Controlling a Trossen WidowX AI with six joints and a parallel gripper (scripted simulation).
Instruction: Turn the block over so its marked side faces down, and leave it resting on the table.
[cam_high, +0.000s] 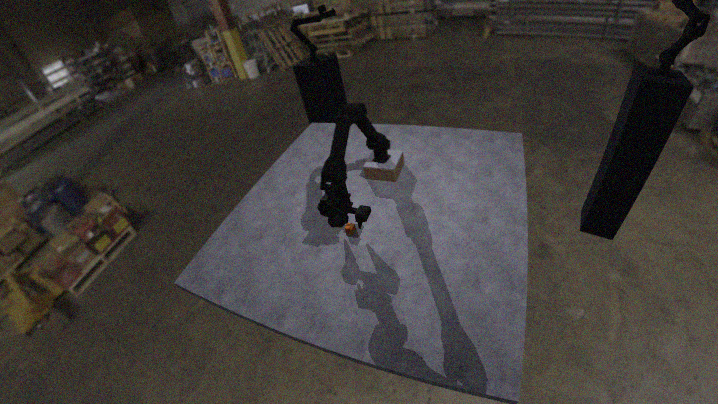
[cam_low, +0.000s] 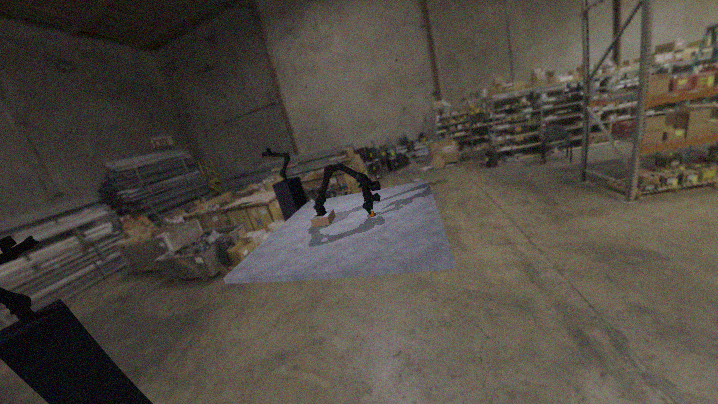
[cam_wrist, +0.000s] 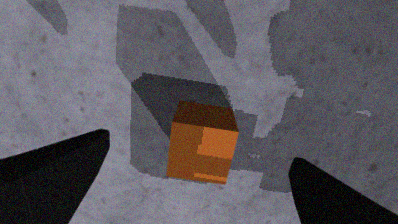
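Now: the orange block 10 mm behind my gripper tip and 10 mm below it.
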